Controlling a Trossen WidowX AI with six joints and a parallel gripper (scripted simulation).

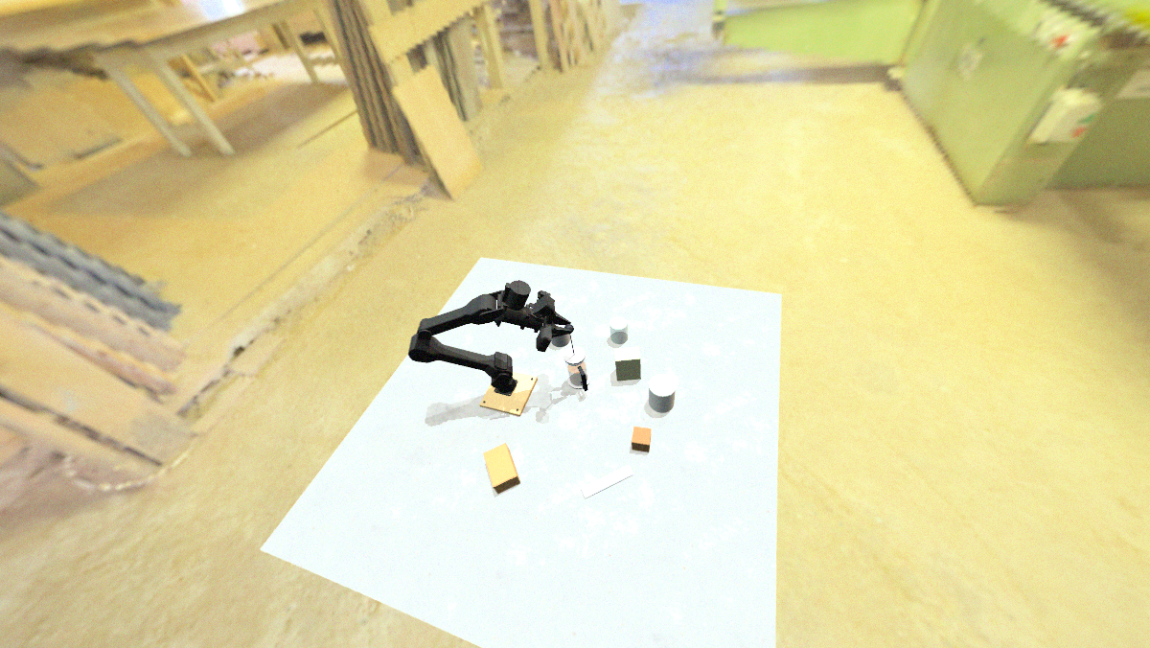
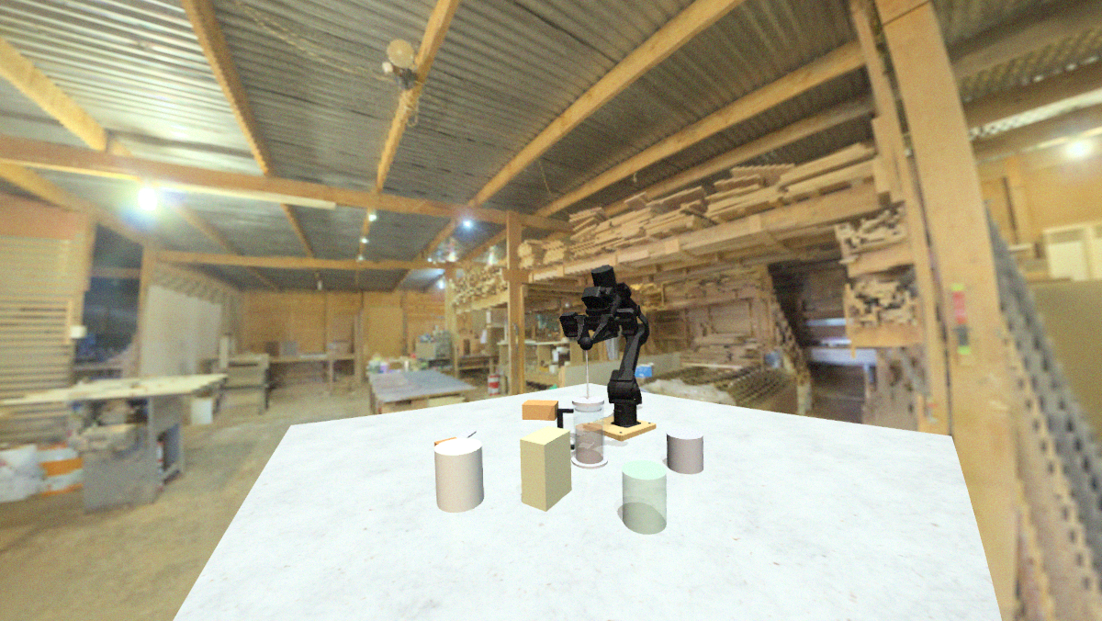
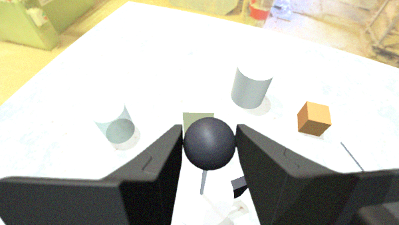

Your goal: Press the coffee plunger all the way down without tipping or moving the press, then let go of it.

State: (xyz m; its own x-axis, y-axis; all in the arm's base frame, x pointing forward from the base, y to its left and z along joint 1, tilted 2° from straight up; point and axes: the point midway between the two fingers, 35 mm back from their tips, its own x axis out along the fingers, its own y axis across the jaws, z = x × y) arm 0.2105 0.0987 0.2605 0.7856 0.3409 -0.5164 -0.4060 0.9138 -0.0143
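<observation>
Now: the coffee press 1 cm ahead of my gripper tip, 1 cm to the right of it and 13 cm below it. Also, from my gripper tip: olive block (15 cm ahead, 6 cm to the left, 21 cm below); then orange cube (25 cm ahead, 17 cm to the right, 24 cm below); then tan block (11 cm behind, 37 cm to the right, 24 cm below).
</observation>
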